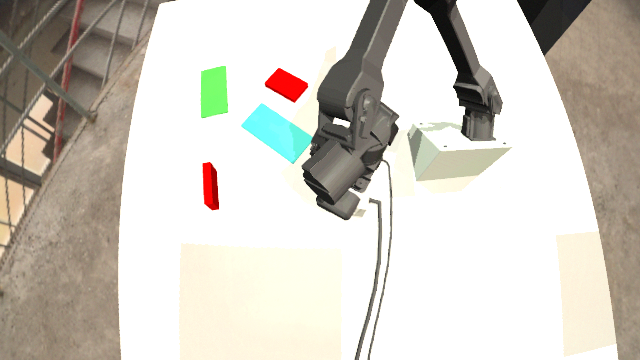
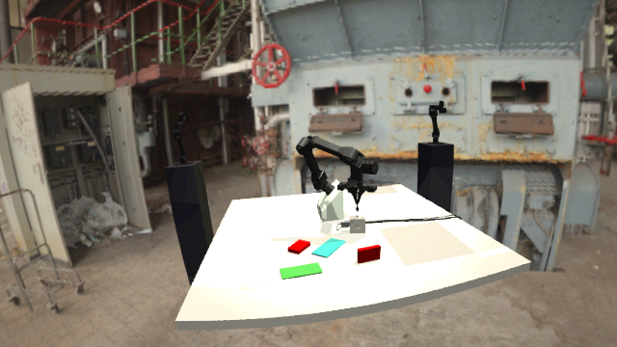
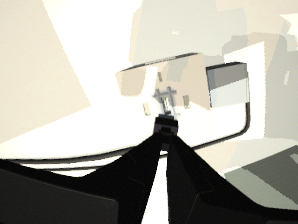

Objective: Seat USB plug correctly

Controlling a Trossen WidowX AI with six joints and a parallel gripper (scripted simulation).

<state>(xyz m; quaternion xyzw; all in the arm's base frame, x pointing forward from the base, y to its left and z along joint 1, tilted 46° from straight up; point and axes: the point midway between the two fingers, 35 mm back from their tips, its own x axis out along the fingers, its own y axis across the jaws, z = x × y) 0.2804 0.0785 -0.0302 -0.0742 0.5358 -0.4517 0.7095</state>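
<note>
Now: the dark USB plug 20 mm below my gripper tip. Round my gripper tip: green flat block 320 mm ahead, 310 mm to the right, 130 mm below; then cyan plate 150 mm ahead, 170 mm to the right, 130 mm below.
</note>
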